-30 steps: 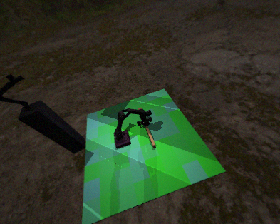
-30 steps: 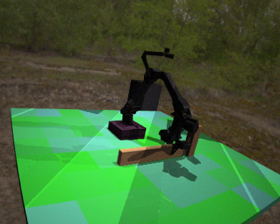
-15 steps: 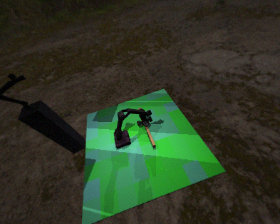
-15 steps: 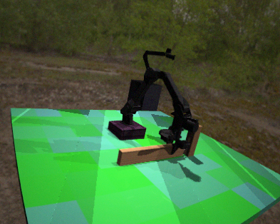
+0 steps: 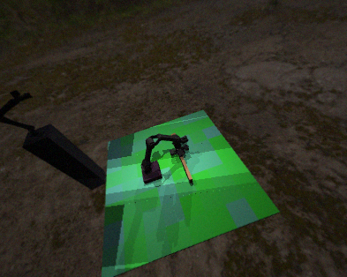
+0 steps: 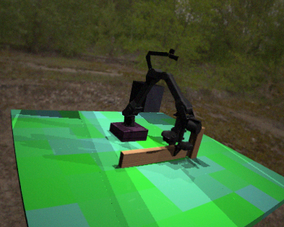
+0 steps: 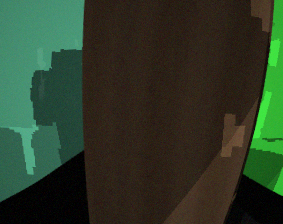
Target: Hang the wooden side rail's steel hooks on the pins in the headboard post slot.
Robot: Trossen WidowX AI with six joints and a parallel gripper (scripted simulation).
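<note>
My gripper tip is 3 cm short of the wooden headboard post, 14 cm to the right of it and 6 cm below it.
</note>
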